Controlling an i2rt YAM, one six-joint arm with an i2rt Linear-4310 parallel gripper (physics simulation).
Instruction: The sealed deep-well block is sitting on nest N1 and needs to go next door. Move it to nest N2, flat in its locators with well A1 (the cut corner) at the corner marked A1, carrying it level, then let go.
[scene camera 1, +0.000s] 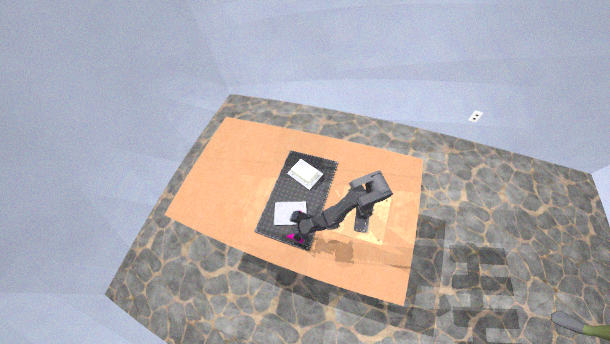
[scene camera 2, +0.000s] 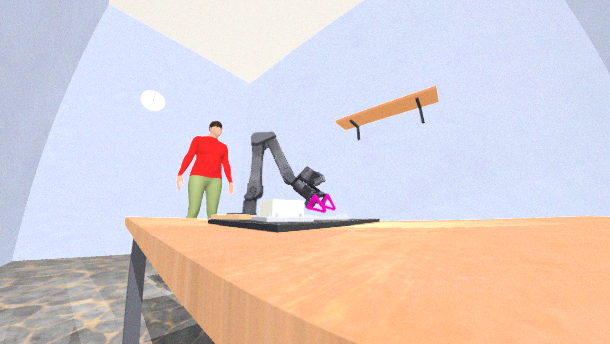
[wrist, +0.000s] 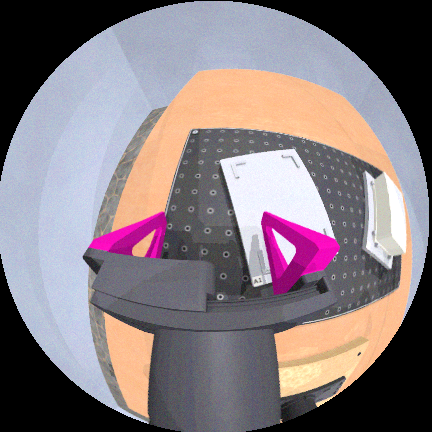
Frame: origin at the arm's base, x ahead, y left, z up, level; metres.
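Where they show: gripper, between the fingertips: (scene camera 1: 290, 227) (scene camera 2: 330, 210) (wrist: 213, 216); arm's base, origin of its link: (scene camera 1: 362, 212) (scene camera 2: 248, 217).
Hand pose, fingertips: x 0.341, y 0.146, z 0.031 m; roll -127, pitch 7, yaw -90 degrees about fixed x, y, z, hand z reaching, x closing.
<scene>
Things, the pixels of their centre, and the offset from my fingertips. Level surfaces: height alone.
- white deep-well block, middle of its body: (wrist: 390, 214) (scene camera 2: 279, 208) (scene camera 1: 304, 171) dx -0.006, dy -0.319, dz -0.003 m
- nest N1, middle of its body: (wrist: 383, 217) (scene camera 2: 279, 216) (scene camera 1: 305, 173) dx -0.006, dy -0.319, dz -0.025 m
- Nest N2, middle of its body: (wrist: 282, 203) (scene camera 2: 327, 217) (scene camera 1: 290, 213) dx +0.022, dy -0.081, dz -0.027 m
- black perforated board, middle of its body: (wrist: 340, 216) (scene camera 2: 307, 222) (scene camera 1: 298, 195) dx +0.006, dy -0.191, dz -0.042 m
- orange wooden table, height of its surface: dz -0.049 m
The white deep-well block (scene camera 1: 306, 170) (scene camera 2: 282, 207) (wrist: 394, 215) sits on nest N1 (scene camera 1: 310, 186) (scene camera 2: 285, 219) (wrist: 368, 241), at the right in the wrist view; its cut corner cannot be made out. Nest N2 (scene camera 1: 283, 213) (wrist: 272, 187) is a bare light plate with corner locators; its A1 mark (wrist: 258, 281) shows at the near end in the wrist view. My gripper (scene camera 1: 298, 225) (scene camera 2: 321, 202) (wrist: 213, 216) is open, its magenta fingers wide apart with nothing between them. It is tilted, above and to one side of N2, away from the block. The right finger covers part of N2 in the wrist view.
Both nests stand on a black perforated board (scene camera 1: 287, 192) (wrist: 200, 200) on the orange wooden table (scene camera 1: 215, 175) (scene camera 2: 400, 270) (wrist: 250, 100). The arm's base stands on a pale wooden plate (scene camera 1: 380, 230) (wrist: 320, 357). A person (scene camera 2: 207, 160) stands behind, and a wall shelf (scene camera 2: 390, 107) hangs high.
</scene>
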